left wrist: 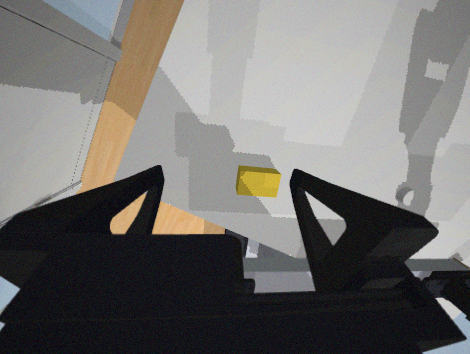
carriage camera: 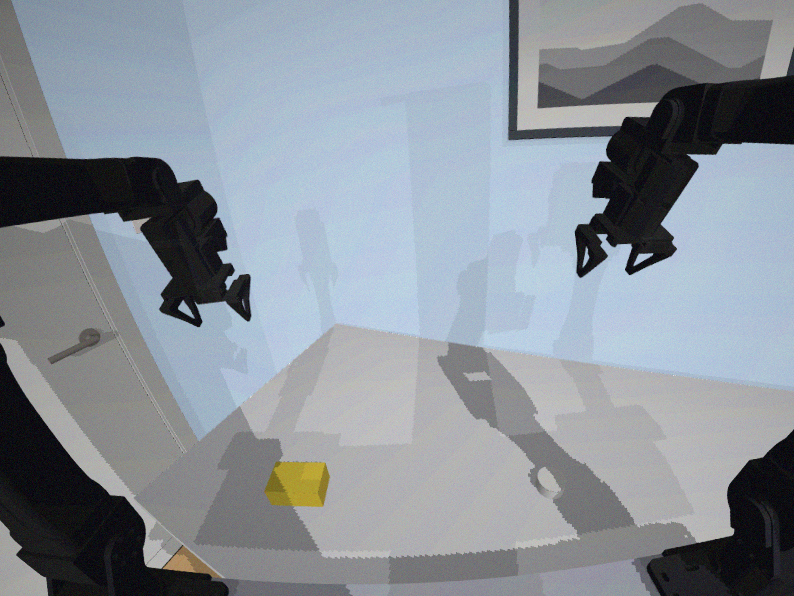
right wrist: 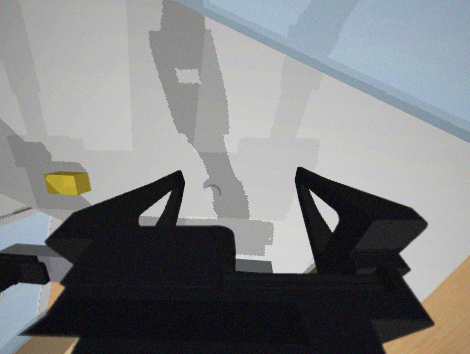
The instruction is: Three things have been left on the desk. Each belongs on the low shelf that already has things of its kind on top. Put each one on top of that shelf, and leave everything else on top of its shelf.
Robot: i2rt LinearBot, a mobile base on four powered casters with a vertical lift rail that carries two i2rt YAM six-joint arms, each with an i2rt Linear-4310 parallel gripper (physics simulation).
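Frame: origin at the left arm's base, x back, y left, z down, level; millimetres.
Seen in the pictures: left gripper, fingertip midpoint: (left wrist: pixel 228 174) (carriage camera: pixel 224 322); right gripper, fingertip midpoint: (carriage camera: pixel 603 273) (right wrist: pixel 238 174); left arm's base at its link origin: (right wrist: pixel 17 269); right arm's base at its link origin: (left wrist: pixel 447 285) (carriage camera: pixel 745 582).
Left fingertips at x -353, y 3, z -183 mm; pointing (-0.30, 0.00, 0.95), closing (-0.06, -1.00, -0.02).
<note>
Offsets run from my left fingertips to a thing's top centre. "spot": to the spot under its first point. Level surfaces: height alone.
A yellow block {dx +115, dy -100, dz +271 mm} (carriage camera: pixel 298 484) (left wrist: pixel 258 181) (right wrist: pixel 67 183) lies on the pale grey desk {dz +316 mm} (carriage camera: pixel 378 500) (left wrist: pixel 310 100) (right wrist: pixel 375 175). A small whitish round thing {dx +135, dy -565, dz +292 mm} (carriage camera: pixel 547 482) (left wrist: pixel 407 196) (right wrist: pixel 214 186) sits farther right on the desk, partly in shadow; its exact shape is unclear. My left gripper (carriage camera: pixel 224 322) (left wrist: pixel 228 174) is open and empty, raised above the desk; the block shows beyond its fingers. My right gripper (carriage camera: pixel 604 274) (right wrist: pixel 238 174) is open and empty, also raised, with the round thing beyond its fingers. A third thing and the low shelves do not show.
Blue walls (carriage camera: pixel 359 160) meet behind the desk, with a framed picture (carriage camera: pixel 577 121) at upper right. A grey door (carriage camera: pixel 38 288) with a handle {spot: dx -108, dy +566, dz +109 mm} (carriage camera: pixel 73 349) is at the left. Wooden floor {dz +1036 mm} (left wrist: pixel 115 135) (right wrist: pixel 435 320) shows past the desk edges. Arm shadows cross the desk.
</note>
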